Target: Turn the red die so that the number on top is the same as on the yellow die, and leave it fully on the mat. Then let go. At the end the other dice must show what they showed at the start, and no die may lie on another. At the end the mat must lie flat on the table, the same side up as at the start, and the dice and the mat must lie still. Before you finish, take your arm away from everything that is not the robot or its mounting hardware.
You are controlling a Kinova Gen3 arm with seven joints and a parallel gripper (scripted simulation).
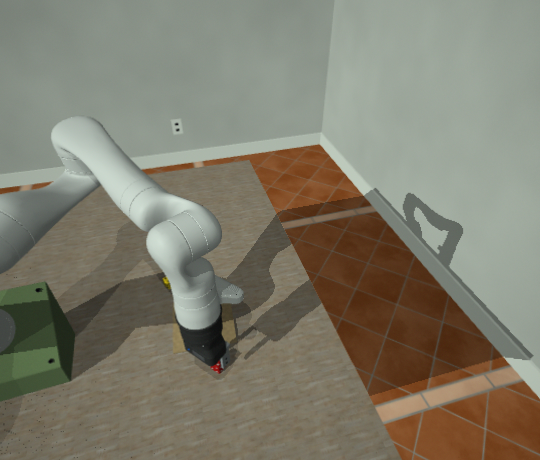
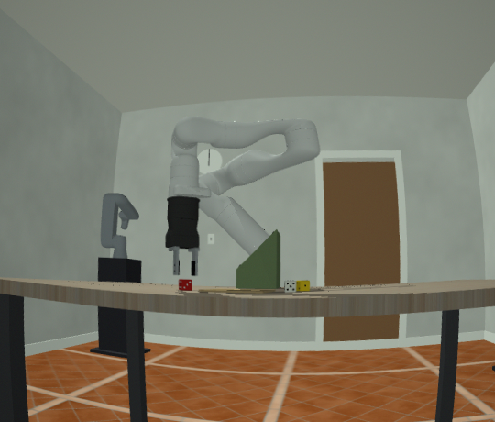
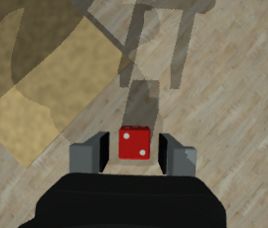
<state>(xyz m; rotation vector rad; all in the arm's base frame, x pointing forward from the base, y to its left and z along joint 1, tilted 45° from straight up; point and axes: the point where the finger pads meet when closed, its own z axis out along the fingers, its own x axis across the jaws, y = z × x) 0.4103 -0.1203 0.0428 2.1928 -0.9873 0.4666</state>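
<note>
My hand is 40 mm above the red die. The rest, counted from my hand: tan mat 120 mm to the left, 50 mm below, 20 mm behind; white die 240 mm to the left, 40 mm below, 10 mm behind; yellow die 260 mm to the left, 80 mm behind, 40 mm below.
</note>
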